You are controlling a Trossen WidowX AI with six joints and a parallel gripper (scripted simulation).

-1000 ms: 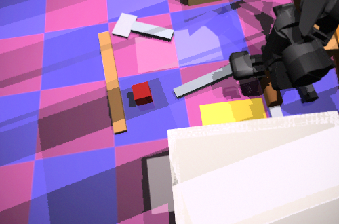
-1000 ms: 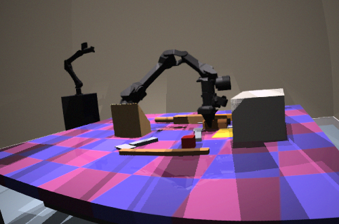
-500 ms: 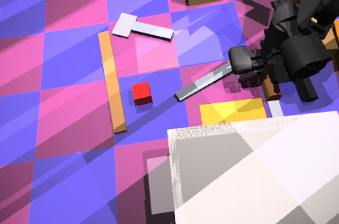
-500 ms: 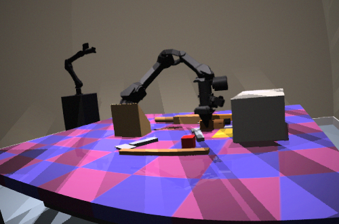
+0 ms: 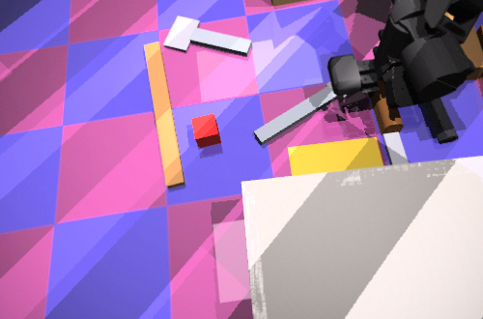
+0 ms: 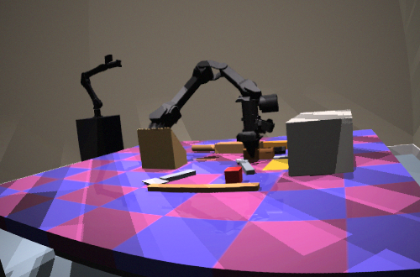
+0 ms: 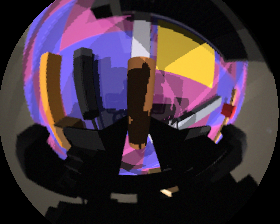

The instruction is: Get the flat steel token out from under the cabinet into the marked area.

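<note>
Now: the black screwdriver 70 mm to the left of my gripper tip and 20 mm ahead of it. The rest, counted from my gripper tip: wooden block: 180 mm to the left, 170 mm behind, 10 mm above; then grey paddle-ended bar: 100 mm to the right, 20 mm behind; then flat steel token: 300 mm ahead, 70 mm to the right.
</note>
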